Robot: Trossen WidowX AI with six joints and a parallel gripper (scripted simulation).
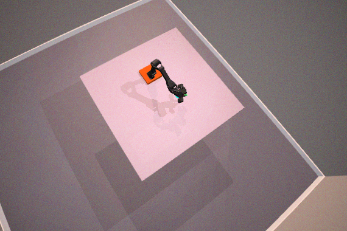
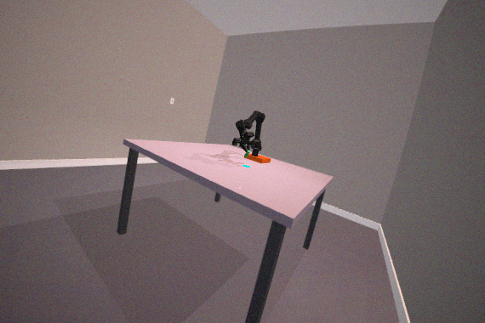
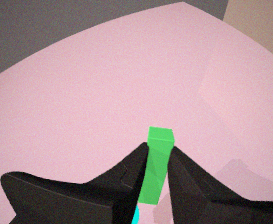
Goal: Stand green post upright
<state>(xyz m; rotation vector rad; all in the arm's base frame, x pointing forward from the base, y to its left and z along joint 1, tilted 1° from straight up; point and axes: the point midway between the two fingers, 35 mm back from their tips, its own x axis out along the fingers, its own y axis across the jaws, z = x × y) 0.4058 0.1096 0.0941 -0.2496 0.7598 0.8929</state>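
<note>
Right now the cyan circle is 80 mm behind my gripper tip, 30 mm to the right of it and 120 mm below it. The rest, counted from my gripper tip: green post 10 mm behind, 10 mm to the right, 20 mm below.
</note>
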